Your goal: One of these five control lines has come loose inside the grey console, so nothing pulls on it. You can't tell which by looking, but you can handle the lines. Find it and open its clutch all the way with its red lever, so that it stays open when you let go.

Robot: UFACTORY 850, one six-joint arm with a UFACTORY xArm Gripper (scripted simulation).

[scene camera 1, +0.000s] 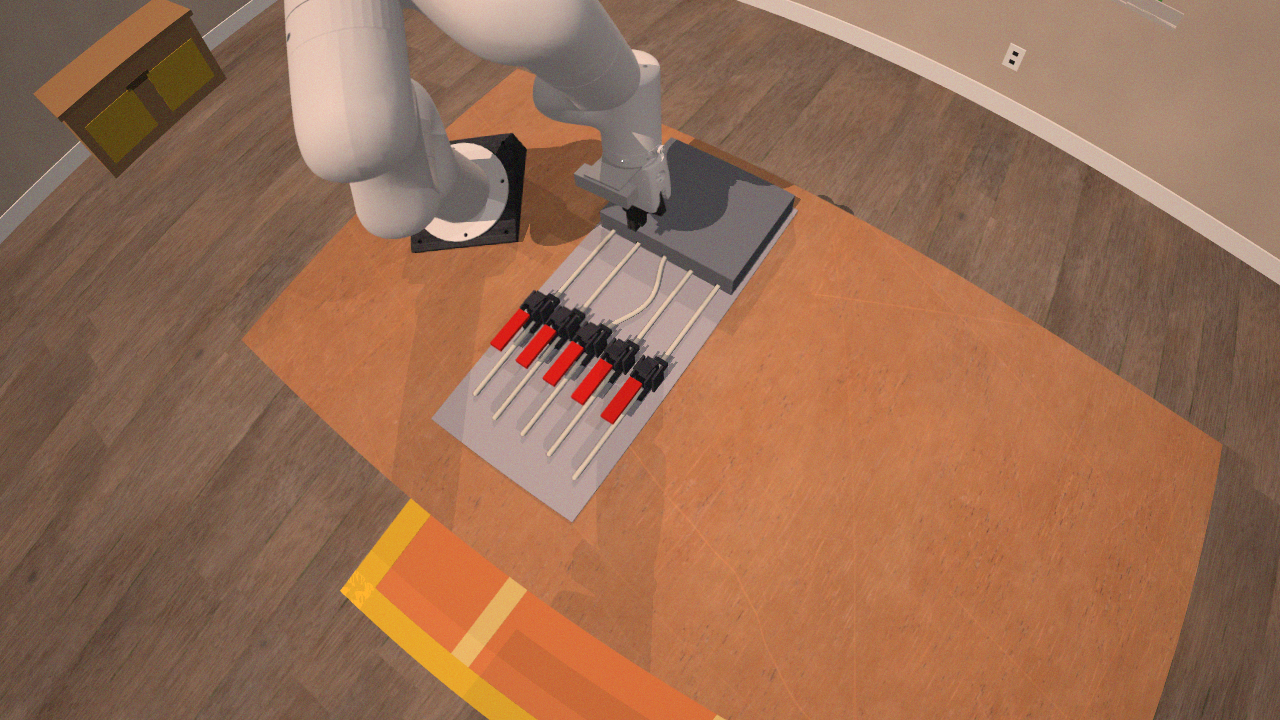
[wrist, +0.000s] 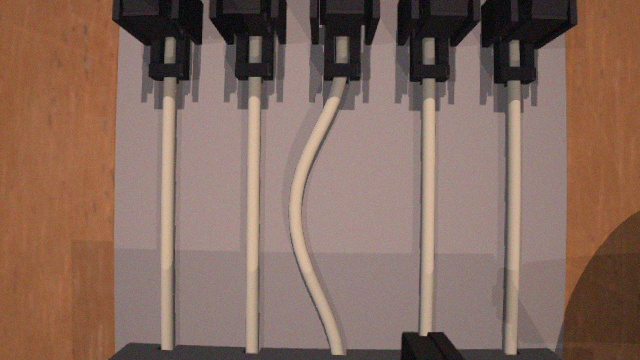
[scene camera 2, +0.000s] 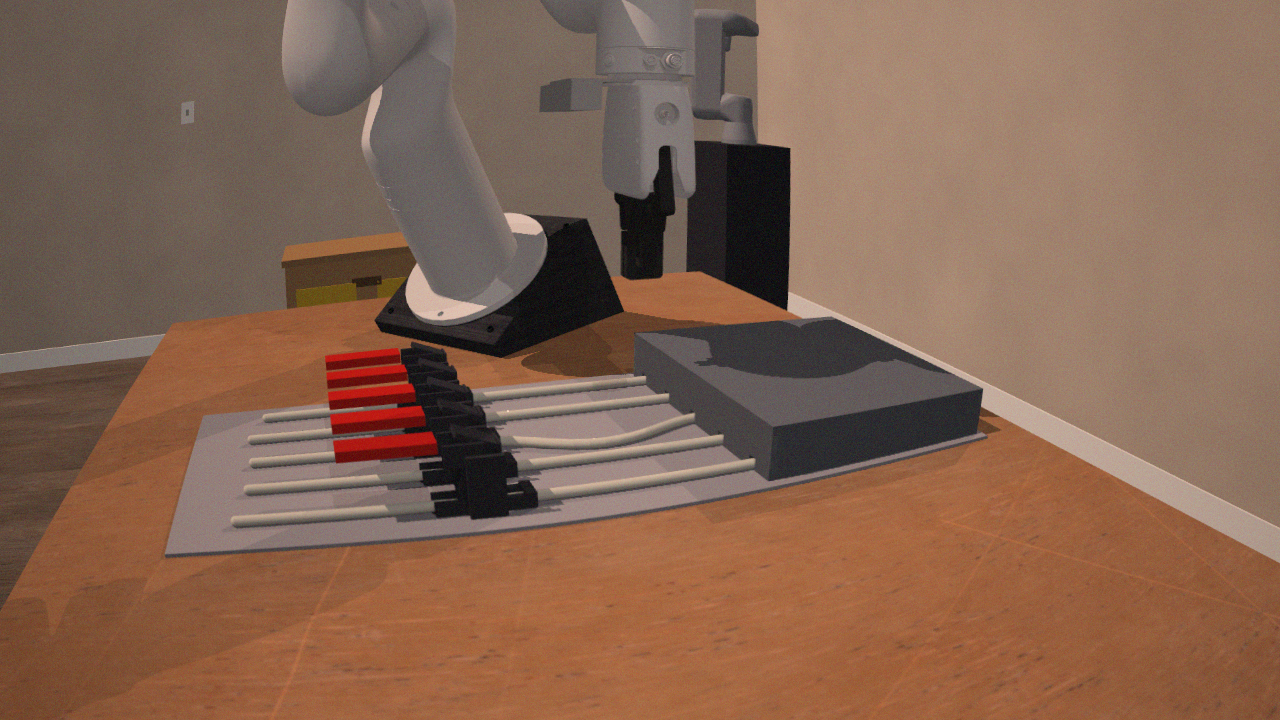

Labels:
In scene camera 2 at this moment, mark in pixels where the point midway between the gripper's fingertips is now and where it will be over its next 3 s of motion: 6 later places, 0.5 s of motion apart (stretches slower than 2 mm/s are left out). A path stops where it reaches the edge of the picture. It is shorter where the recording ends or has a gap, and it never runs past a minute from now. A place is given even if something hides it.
My gripper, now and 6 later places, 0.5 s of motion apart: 641, 277; 589, 299; 429, 344; 350, 358; 350, 376; 351, 406; 353, 421

